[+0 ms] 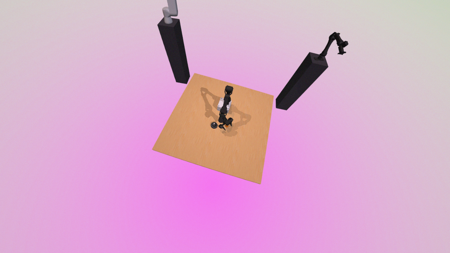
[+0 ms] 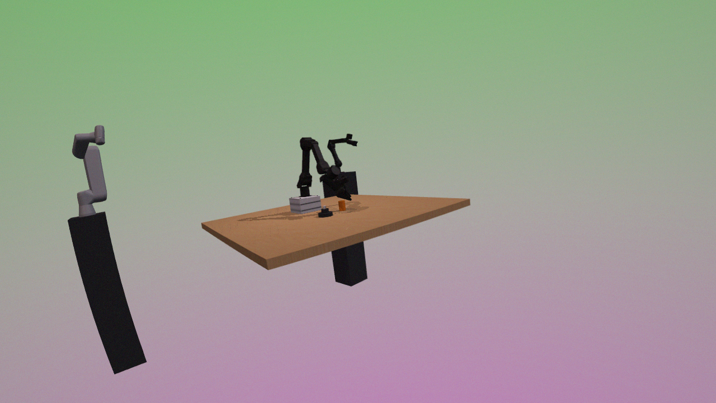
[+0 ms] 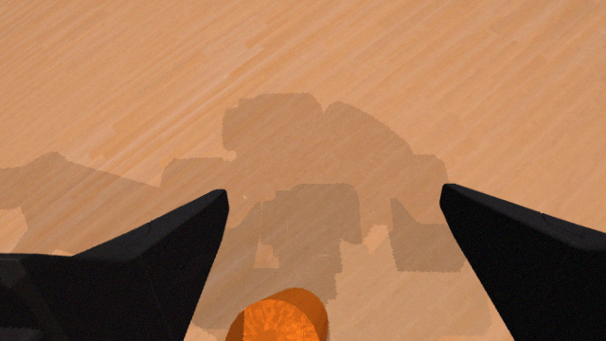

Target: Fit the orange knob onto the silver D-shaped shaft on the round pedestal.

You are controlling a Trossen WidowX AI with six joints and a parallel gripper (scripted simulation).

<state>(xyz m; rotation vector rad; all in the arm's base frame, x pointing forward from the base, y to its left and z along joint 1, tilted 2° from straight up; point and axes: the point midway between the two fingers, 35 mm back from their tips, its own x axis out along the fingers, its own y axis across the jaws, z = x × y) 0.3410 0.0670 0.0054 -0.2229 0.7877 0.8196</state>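
My gripper tip is 60 mm past the orange knob, 20 mm to the left of it and 30 mm above it. From my gripper tip the other things lie so: pedestal 30 mm behind, 190 mm to the right, 40 mm below.
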